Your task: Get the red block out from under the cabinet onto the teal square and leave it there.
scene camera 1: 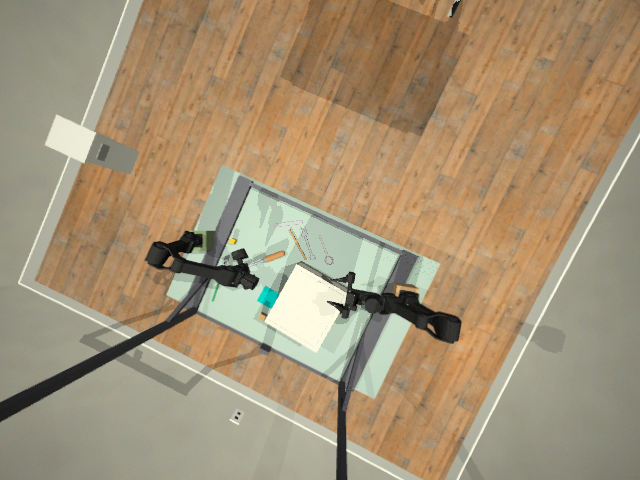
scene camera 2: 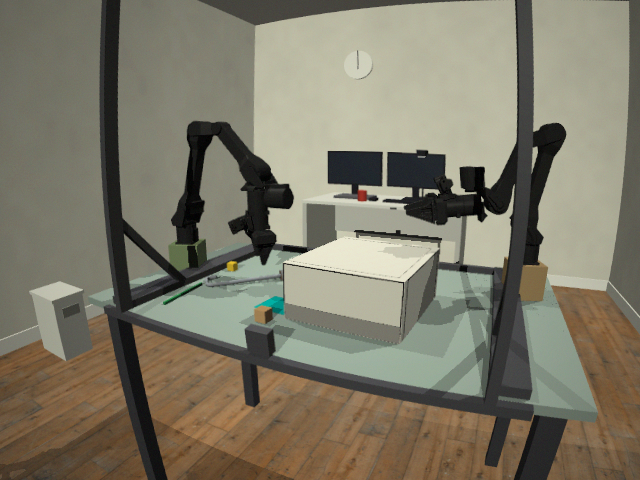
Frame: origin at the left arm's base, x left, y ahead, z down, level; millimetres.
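Where they show: left gripper, fingertip midpoint: (scene camera 1: 250,266) (scene camera 2: 260,260); right gripper, fingertip midpoint: (scene camera 1: 328,290) (scene camera 2: 404,210); left arm's base, origin of the base link: (scene camera 1: 196,240) (scene camera 2: 187,242); right arm's base, origin of the base link: (scene camera 1: 406,297) (scene camera 2: 525,261).
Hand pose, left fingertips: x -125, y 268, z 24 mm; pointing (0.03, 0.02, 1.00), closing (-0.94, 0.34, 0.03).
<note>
Each offset is from my left fingertips to the top centre of the thing. "spot": to the spot under its first point.
The white cabinet {dx -182, dy +290, dz -67 mm} (scene camera 1: 305,310) (scene camera 2: 343,297) stands on the table. The teal square {spot: dx -166, dy +65, dz +68 mm} (scene camera 1: 267,296) (scene camera 2: 270,304) lies flat beside it, partly hidden by the cabinet in scene camera 2. The red block does not show in either view; the space under the cabinet is hidden. My left gripper (scene camera 2: 264,259) is open and empty, pointing down above the table, beyond the teal square in scene camera 2; its fingertips are hidden under the wrist in scene camera 1. My right gripper (scene camera 1: 327,291) (scene camera 2: 408,210) is open and empty, held roughly level above the cabinet.
A tan block {dx -269, dy +45, dz +38 mm} (scene camera 1: 263,316) (scene camera 2: 263,314) sits by the teal square. A yellow block {dx +121, dy -115, dz +43 mm} (scene camera 1: 232,241) (scene camera 2: 232,266), a green stick {dx -116, dy -203, dz +61 mm} (scene camera 1: 215,292) (scene camera 2: 181,293), an orange-handled screwdriver {spot: dx +47, dy +110, dz +36 mm} (scene camera 1: 274,256) and a wrench {dx +113, dy +276, dz +60 mm} (scene camera 1: 308,245) lie on the table. Dark frame posts (scene camera 2: 110,155) (scene camera 2: 524,103) rise at the table's sides.
</note>
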